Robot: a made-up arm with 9 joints.
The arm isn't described. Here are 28 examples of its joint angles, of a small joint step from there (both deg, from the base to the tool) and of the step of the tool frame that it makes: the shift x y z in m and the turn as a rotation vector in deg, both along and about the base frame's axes.
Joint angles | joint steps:
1: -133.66 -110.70 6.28 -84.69 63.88 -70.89 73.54 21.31 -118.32 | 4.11 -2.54 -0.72 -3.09 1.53 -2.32 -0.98 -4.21 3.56
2: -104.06 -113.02 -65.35 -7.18 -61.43 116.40 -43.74 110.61 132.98 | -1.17 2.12 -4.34 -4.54 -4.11 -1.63 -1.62 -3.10 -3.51
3: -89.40 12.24 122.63 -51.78 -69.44 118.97 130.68 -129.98 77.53 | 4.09 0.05 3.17 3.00 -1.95 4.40 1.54 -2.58 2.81
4: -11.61 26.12 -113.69 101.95 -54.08 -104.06 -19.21 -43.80 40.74 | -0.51 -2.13 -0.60 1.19 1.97 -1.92 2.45 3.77 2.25
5: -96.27 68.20 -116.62 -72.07 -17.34 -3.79 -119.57 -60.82 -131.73 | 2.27 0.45 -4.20 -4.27 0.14 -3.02 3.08 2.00 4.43
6: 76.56 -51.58 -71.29 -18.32 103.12 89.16 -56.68 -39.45 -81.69 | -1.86 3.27 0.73 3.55 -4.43 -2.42 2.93 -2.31 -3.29
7: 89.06 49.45 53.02 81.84 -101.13 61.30 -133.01 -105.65 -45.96 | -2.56 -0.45 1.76 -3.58 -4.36 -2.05 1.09 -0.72 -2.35
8: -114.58 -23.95 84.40 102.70 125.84 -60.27 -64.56 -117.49 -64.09 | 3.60 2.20 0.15 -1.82 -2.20 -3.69 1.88 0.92 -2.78
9: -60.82 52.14 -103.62 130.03 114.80 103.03 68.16 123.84 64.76 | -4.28 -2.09 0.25 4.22 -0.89 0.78 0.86 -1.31 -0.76
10: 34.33 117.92 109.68 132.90 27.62 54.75 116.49 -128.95 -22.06 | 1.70 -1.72 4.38 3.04 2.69 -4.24 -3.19 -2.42 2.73
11: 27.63 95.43 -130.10 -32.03 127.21 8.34 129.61 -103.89 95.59 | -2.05 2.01 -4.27 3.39 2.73 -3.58 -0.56 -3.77 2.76
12: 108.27 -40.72 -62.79 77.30 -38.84 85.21 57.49 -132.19 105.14 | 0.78 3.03 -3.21 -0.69 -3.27 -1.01 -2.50 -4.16 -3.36
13: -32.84 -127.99 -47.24 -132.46 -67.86 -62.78 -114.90 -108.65 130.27 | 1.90 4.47 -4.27 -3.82 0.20 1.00 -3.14 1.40 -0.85
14: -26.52 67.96 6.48 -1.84 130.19 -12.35 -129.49 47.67 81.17 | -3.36 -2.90 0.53 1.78 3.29 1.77 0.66 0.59 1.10
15: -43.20 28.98 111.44 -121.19 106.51 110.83 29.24 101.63 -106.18 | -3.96 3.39 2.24 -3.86 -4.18 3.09 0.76 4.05 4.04
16: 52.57 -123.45 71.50 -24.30 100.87 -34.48 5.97 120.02 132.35 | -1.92 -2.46 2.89 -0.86 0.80 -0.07 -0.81 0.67 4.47
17: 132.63 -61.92 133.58 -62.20 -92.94 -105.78 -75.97 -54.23 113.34 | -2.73 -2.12 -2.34 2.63 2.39 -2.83 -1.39 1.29 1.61
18: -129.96 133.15 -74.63 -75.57 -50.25 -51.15 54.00 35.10 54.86 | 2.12 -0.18 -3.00 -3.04 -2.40 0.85 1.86 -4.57 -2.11
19: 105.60 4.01 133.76 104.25 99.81 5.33 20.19 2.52 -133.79 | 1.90 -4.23 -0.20 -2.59 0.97 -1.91 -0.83 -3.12 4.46
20: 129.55 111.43 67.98 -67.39 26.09 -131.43 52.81 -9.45 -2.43 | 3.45 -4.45 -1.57 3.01 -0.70 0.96 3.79 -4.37 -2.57
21: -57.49 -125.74 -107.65 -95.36 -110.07 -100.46 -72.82 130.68 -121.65 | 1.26 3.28 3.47 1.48 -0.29 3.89 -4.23 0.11 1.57
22: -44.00 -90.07 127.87 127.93 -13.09 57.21 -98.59 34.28 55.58 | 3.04 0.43 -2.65 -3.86 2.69 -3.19 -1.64 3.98 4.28
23: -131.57 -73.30 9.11 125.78 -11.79 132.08 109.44 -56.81 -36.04 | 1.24 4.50 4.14 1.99 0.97 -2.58 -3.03 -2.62 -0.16
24: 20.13 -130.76 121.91 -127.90 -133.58 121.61 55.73 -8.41 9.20 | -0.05 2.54 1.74 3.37 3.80 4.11 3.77 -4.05 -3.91
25: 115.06 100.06 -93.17 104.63 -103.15 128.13 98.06 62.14 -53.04 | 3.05 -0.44 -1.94 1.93 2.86 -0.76 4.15 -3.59 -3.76
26: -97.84 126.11 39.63 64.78 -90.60 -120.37 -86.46 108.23 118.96 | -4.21 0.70 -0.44 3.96 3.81 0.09 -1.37 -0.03 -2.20
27: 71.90 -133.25 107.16 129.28 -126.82 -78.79 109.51 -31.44 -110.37 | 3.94 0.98 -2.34 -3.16 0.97 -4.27 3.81 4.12 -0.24
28: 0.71 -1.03 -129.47 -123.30 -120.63 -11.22 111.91 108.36 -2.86 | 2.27 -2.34 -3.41 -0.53 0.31 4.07 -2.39 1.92 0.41
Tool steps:
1: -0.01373 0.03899 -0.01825 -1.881 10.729 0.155
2: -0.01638 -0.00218 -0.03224 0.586 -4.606 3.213
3: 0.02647 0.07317 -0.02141 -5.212 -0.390 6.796
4: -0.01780 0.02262 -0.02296 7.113 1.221 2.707
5: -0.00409 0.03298 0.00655 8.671 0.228 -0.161
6: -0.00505 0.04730 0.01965 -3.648 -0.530 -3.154
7: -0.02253 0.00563 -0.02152 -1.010 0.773 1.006
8: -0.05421 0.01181 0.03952 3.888 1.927 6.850
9: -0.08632 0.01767 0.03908 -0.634 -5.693 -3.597
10: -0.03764 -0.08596 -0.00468 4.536 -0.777 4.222
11: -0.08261 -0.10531 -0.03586 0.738 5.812 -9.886
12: -0.04658 -0.02346 0.05510 4.564 6.130 3.902
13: -0.01891 0.02212 -0.00916 -3.032 -0.341 5.846
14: 0.01838 -0.02867 0.02127 2.683 -0.221 -5.428
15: 0.04851 0.00859 0.04557 5.527 0.514 -2.932
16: 0.05017 0.04898 -0.00342 -2.878 -0.409 -5.425
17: -0.06200 -0.01315 0.01106 -2.324 7.411 -1.081
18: 0.02065 0.01747 -0.00275 5.165 7.010 6.943
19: -0.03717 -0.00586 -0.00083 4.315 -4.188 3.771
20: 0.00290 0.00808 0.05317 5.776 -3.214 -2.640
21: -0.05489 0.02437 0.02982 5.213 1.171 3.291
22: -0.04198 -0.00988 -0.01801 -3.413 9.035 4.555
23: 0.07037 0.08030 0.03937 4.785 -4.308 1.594
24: -0.05228 -0.00476 -0.05057 -1.037 6.847 -8.544
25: 0.05692 -0.04429 0.07017 -1.952 0.309 9.856
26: -0.03682 0.00936 0.01559 1.783 5.195 -3.483
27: 0.05142 -0.04631 0.01188 -3.362 -1.683 8.547
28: 0.00322 -0.00739 -0.02095 1.587 0.064 -3.364
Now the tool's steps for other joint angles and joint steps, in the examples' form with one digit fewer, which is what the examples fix.
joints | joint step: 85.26 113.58 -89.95 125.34 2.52 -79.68 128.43 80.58 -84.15 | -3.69 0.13 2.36 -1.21 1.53 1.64 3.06 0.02 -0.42
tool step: -0.0031 0.0240 0.0064 0.05 -2.38 2.17
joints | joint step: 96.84 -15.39 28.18 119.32 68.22 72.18 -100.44 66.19 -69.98 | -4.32 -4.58 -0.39 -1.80 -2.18 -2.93 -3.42 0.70 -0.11
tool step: -0.0587 -0.0574 -0.0480 8.59 -1.30 0.17
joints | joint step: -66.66 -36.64 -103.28 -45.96 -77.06 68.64 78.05 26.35 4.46 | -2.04 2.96 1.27 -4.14 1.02 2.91 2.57 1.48 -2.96
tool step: -0.0964 -0.0066 -0.0825 9.48 -4.11 -5.95
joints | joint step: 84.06 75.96 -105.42 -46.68 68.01 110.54 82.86 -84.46 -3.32 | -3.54 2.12 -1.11 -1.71 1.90 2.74 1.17 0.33 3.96
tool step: 0.0719 -0.0391 -0.0190 3.70 0.33 -4.66
